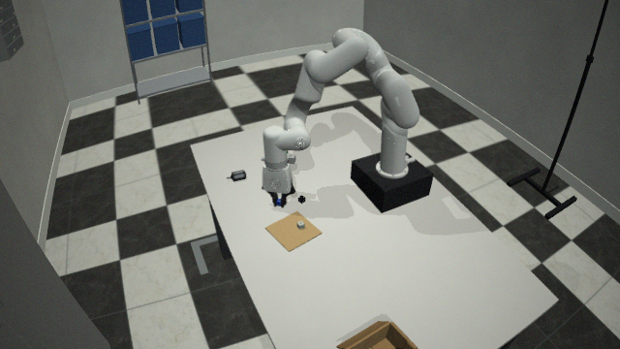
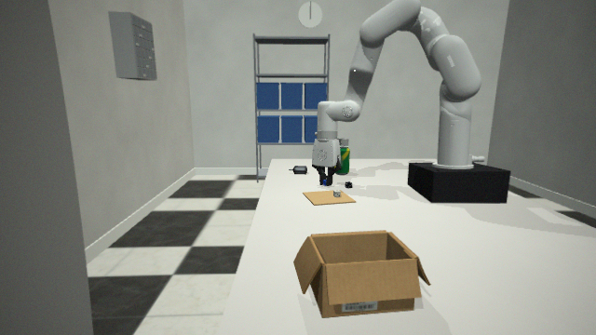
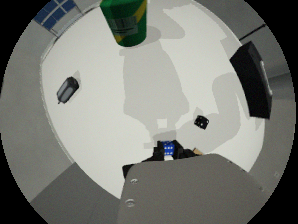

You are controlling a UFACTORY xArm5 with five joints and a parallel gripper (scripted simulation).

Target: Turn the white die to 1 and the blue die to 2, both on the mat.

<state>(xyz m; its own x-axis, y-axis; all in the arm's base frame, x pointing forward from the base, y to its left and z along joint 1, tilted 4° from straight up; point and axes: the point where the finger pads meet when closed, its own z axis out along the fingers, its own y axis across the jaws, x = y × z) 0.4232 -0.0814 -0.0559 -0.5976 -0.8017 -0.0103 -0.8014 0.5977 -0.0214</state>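
Now: hand 80 mm past the black die, 20 mm above it and 10 mm to the right of it. Round my hand: blue die (10 mm below); tan mat (140 mm to the left, 30 mm below); white die (130 mm to the left, 30 mm behind, 10 mm below).
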